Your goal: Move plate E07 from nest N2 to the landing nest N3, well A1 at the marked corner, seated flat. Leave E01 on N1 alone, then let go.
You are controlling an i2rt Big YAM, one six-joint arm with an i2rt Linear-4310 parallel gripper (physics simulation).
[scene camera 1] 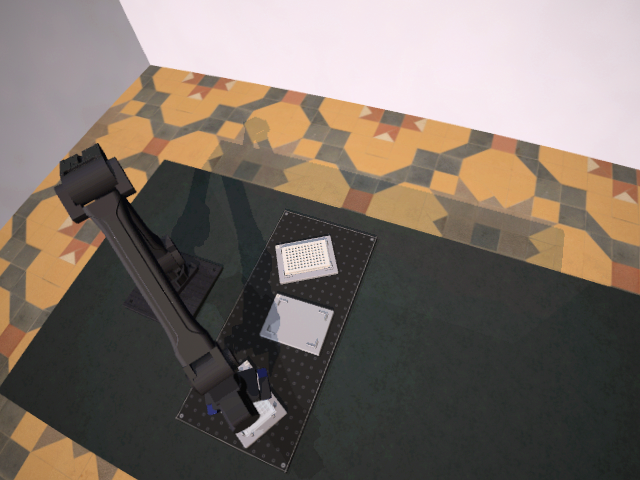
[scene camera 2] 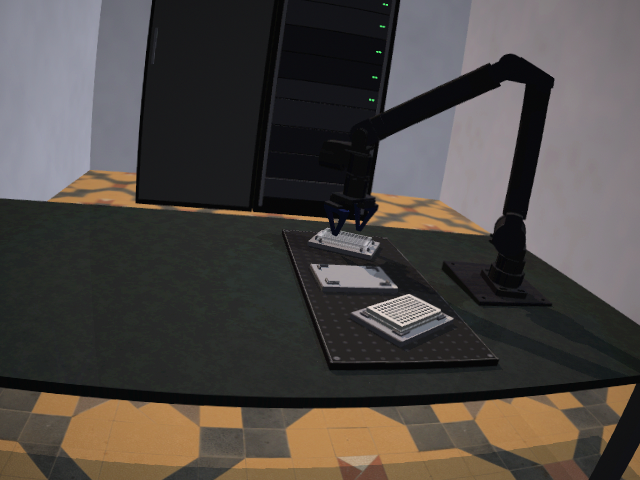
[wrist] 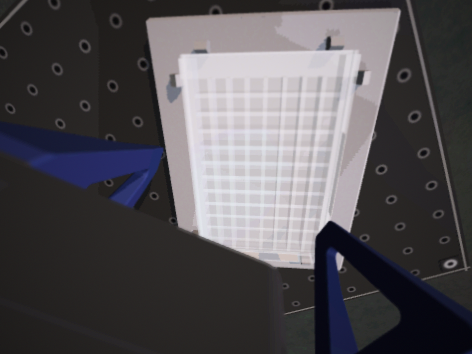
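A clear gridded plate [scene camera 1: 266,409] [scene camera 2: 345,240] [wrist: 265,140] sits in a pale nest [scene camera 1: 280,411] [wrist: 240,32]. My gripper [scene camera 1: 236,390] [scene camera 2: 347,230] [wrist: 244,195] is open and empty, low over this plate. In the wrist view one blue fingertip shows left of the nest, the other at the plate's lower right edge; the dark gripper body hides the lower left. An opaque cream plate [scene camera 1: 308,256] [scene camera 2: 405,311] sits in another nest [scene camera 1: 310,277] [scene camera 2: 403,338]. The empty nest, N3 [scene camera 1: 299,324] [scene camera 2: 354,277], lies between them with raised corner brackets. Plate labels and the marked corner cannot be read.
The nests stand in a row on a black perforated board [scene camera 1: 356,253] [scene camera 2: 413,353] on the dark table [scene camera 1: 439,361] [scene camera 2: 155,310]. The arm's base plate [scene camera 1: 211,271] [scene camera 2: 465,281] is beside the board. A server rack [scene camera 2: 273,93] stands behind the table.
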